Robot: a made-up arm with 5 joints.
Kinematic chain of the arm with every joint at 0, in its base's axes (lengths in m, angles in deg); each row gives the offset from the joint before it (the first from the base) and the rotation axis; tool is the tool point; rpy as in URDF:
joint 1: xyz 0.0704 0 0.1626 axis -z
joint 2: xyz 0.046 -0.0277 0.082 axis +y
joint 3: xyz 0.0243 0 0.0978 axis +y
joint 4: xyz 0.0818 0 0.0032 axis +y
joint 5: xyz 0.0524 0.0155 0 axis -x
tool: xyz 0 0 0 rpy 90 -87.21 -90
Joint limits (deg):
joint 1: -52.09..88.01
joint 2: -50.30..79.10
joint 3: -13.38..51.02
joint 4: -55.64..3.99
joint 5: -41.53..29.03
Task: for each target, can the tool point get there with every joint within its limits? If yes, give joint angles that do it. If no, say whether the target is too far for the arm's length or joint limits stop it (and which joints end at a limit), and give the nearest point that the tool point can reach.
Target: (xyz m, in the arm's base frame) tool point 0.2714 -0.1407 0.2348
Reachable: yes | joints 32.15 43.97 -1.23 -31.62 15.16
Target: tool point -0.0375 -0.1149 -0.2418
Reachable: no: too far | nearest point 0.0630 -0.1371 0.1053 | short by 0.362 m
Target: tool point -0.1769 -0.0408 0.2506
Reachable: no: joint limits stop it (at a limit: joint 1, joint 2, joint 3, joint 4) | nearest point 0.0624 -0.1207 0.3236 | short by 0.263 m
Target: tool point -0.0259 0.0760 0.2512
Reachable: no: joint limits stop it (at a limit: joint 1, joint 2, joint 3, joint 4) | nearest point 0.1168 0.0398 0.1370 | short by 0.186 m
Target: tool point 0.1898 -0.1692 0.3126
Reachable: yes | joints 51.41 3.35 15.06 -12.51 4.51
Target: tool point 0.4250 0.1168 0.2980
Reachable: no: too far | nearest point 0.3117 0.0795 0.2785 | short by 0.121 m
